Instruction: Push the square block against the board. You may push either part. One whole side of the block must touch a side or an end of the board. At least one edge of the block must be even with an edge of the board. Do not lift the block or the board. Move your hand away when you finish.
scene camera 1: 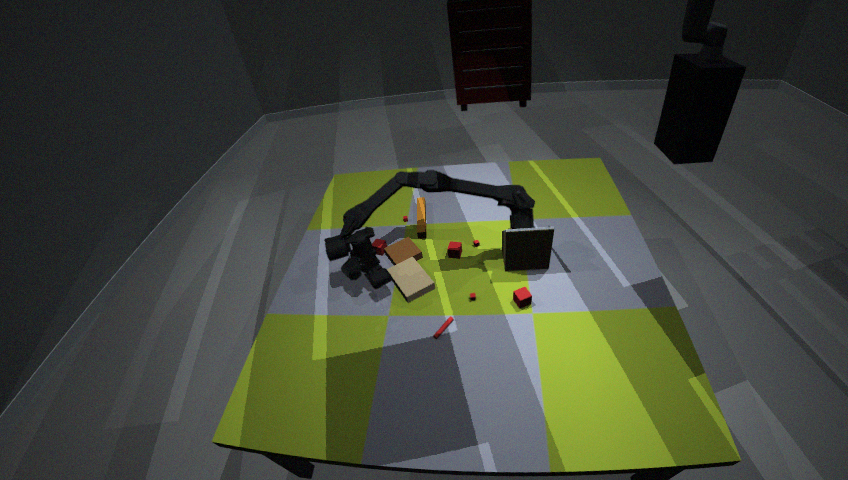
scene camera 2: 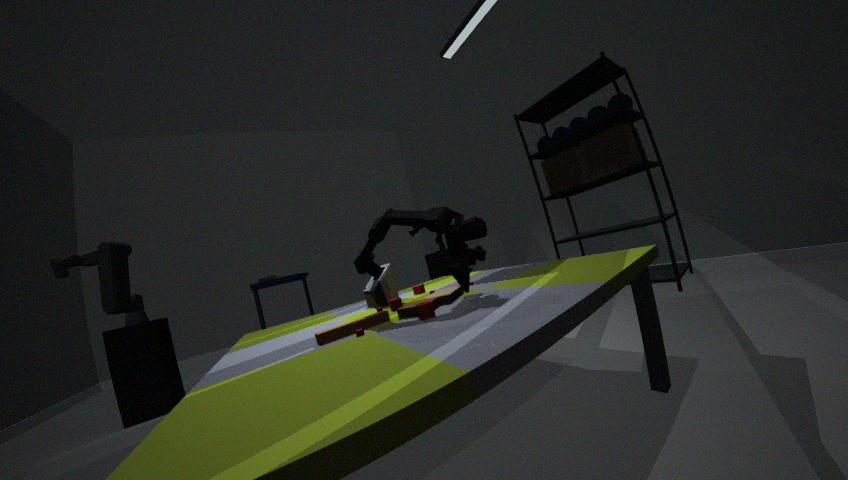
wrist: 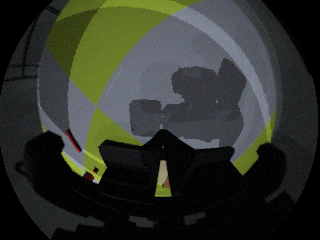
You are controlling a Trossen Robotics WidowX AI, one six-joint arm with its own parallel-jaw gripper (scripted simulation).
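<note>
My gripper, visible in scene camera 1 and also in the wrist view, is shut and holds nothing. A tan board is visible to me too.
</note>
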